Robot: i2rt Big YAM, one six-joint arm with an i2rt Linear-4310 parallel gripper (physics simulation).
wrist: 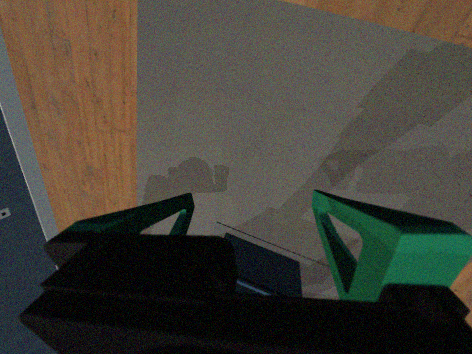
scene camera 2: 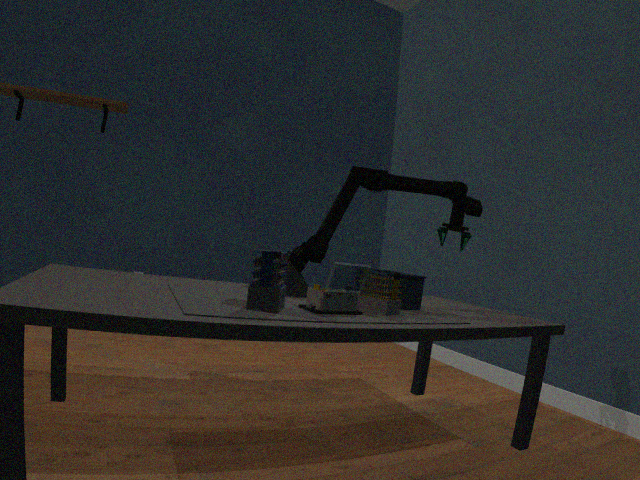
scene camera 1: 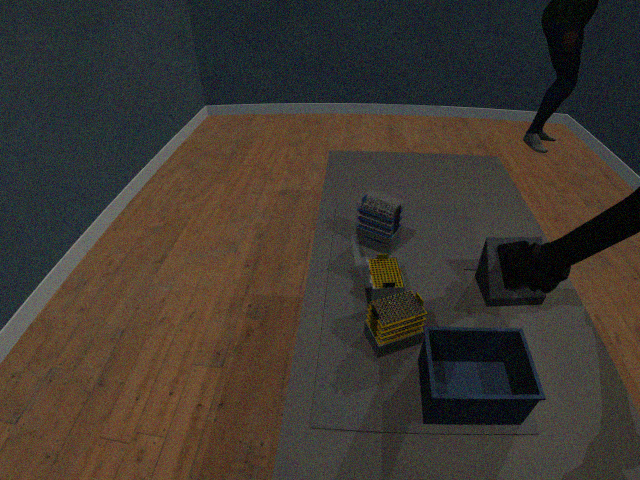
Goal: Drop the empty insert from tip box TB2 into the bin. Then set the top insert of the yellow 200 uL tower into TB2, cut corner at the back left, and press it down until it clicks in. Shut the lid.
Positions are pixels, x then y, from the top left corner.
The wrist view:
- my gripper: 249, 198
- blue bin: 261, 271
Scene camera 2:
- blue-grey tower of inserts: 268, 277, on a grey mat
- blue bin: 412, 285
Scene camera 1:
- blue-grey tower of inserts: 379, 217
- blue bin: 468, 376
